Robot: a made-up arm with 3 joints. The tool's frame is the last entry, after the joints. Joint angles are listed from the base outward. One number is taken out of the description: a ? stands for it. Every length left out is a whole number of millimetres.
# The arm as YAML. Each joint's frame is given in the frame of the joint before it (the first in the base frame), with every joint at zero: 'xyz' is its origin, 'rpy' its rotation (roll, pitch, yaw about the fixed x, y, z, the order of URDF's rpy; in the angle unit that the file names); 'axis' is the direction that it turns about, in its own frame. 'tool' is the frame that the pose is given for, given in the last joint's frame.
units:
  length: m
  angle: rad
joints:
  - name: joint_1
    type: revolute
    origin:
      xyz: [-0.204, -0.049, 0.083]
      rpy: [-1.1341, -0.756, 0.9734]
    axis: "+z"
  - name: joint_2
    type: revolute
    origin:
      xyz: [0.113, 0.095, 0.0]
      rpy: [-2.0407, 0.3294, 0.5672]
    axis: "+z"
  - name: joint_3
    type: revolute
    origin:
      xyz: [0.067, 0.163, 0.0]
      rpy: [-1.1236, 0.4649, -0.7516]
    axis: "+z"
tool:
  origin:
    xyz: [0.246, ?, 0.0]
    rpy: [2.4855, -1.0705, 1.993]
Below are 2 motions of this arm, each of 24 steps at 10 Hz.
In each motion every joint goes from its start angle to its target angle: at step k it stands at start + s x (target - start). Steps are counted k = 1, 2, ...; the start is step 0. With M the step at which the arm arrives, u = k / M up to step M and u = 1 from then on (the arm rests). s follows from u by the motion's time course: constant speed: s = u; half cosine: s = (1 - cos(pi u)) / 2; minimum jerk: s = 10 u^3 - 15 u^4 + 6 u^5.
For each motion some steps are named. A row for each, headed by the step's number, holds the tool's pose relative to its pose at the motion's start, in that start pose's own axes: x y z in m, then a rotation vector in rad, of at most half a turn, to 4 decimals.
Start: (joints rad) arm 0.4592 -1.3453 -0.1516
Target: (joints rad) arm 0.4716 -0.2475 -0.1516
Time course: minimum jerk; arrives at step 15
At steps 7, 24:
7: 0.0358 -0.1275 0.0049 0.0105 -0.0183 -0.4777
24: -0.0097 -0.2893 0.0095 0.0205 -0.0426 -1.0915

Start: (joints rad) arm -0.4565 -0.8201 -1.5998
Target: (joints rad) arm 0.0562 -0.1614 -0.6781
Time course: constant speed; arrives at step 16
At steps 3, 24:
3: 0.0397 -0.0271 0.0012 0.1535 0.1594 -0.0157
24: 0.1664 -0.1212 -0.1600 0.5619 0.8726 -0.2825

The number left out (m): 0.262
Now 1 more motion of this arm.
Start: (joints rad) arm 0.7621 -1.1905 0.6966
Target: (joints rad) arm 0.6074 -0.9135 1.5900
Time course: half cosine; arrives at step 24
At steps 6, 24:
6: 0.0062 -0.0518 0.0350 0.1409 -0.0067 -0.0654
24: -0.0365 -0.3926 0.0812 1.0216 -0.0367 -0.3174

